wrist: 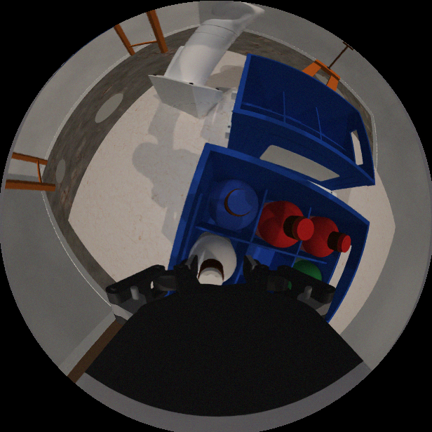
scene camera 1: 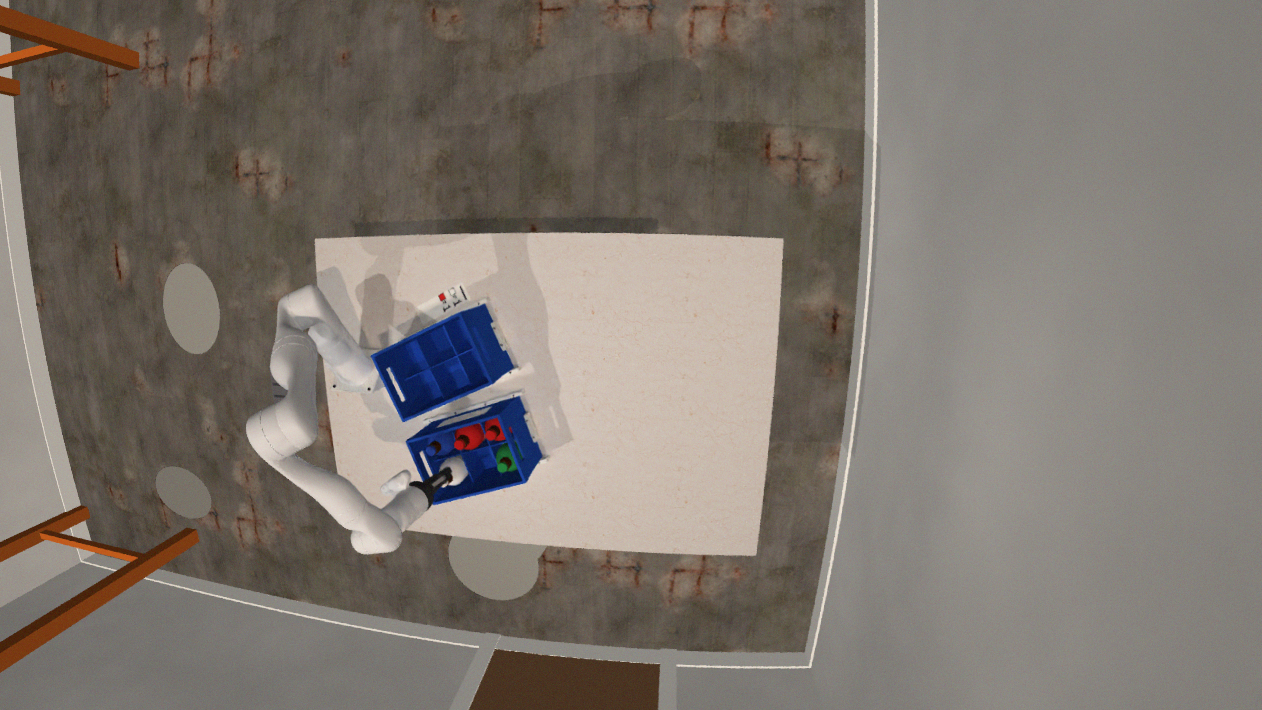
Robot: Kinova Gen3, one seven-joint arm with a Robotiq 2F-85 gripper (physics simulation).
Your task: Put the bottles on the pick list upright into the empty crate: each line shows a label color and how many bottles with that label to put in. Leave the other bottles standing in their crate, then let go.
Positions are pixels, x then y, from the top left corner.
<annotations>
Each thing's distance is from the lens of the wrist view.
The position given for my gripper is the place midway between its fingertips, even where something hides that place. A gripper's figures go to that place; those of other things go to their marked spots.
my gripper (wrist: 220, 263): 17 cm
blue bottle (wrist: 232, 204): 15 cm
red bottle (wrist: 325, 238): 26 cm
red bottle (wrist: 281, 223): 21 cm
</annotations>
